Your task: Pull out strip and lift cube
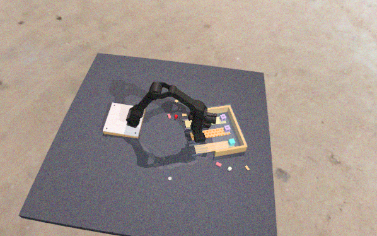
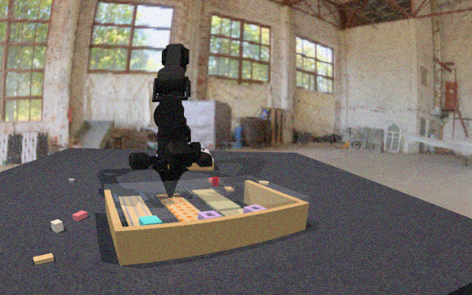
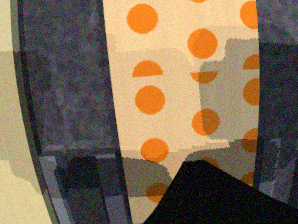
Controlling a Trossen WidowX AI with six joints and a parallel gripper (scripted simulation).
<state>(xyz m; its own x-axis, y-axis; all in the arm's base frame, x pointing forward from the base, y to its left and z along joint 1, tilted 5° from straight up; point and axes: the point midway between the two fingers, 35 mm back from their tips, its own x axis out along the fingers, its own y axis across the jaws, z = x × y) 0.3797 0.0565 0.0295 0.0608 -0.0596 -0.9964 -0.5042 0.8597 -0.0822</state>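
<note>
Right now the dotted strip is 80 mm ahead of my gripper tip and 50 mm to the left of it. Also, from my gripper tip: red piece 160 mm behind, 90 mm to the left, 10 mm above; then white cube 250 mm ahead, 160 mm to the right.
</note>
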